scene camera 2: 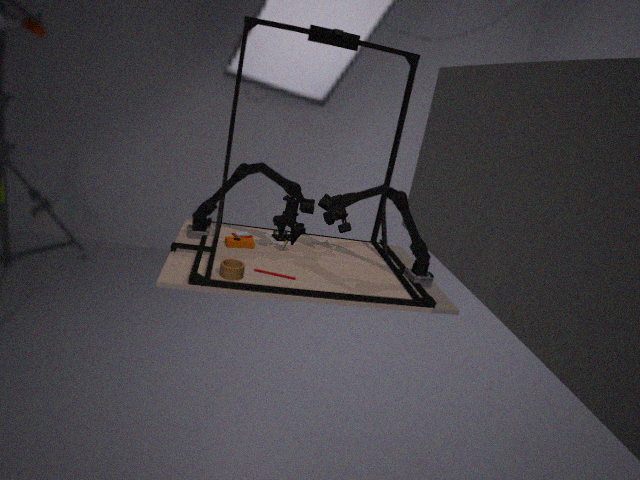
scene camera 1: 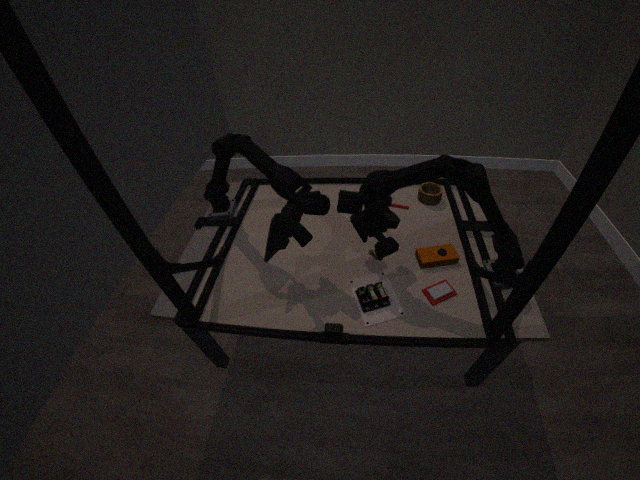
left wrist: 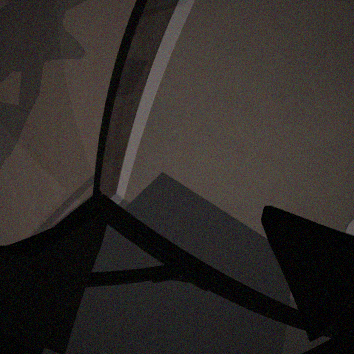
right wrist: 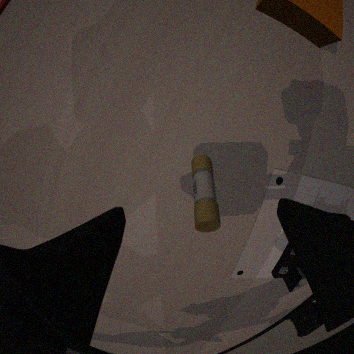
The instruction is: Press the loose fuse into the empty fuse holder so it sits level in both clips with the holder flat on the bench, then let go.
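The loose fuse, with yellow caps and a pale middle, lies on the bench. My right gripper is open above it; in the right wrist view the fuse shows between the fingertips, with nothing gripped. The black fuse holder sits on a white plate in front of the fuse in scene camera 1. Two pale fuses show in it, and its leftmost place looks dark. A finger partly hides it in the right wrist view. My left gripper is open and empty, left of the holder.
An orange box and a red-edged card lie right of the holder in scene camera 1. A tan ring and a red stick lie farther back. A black frame borders the bench.
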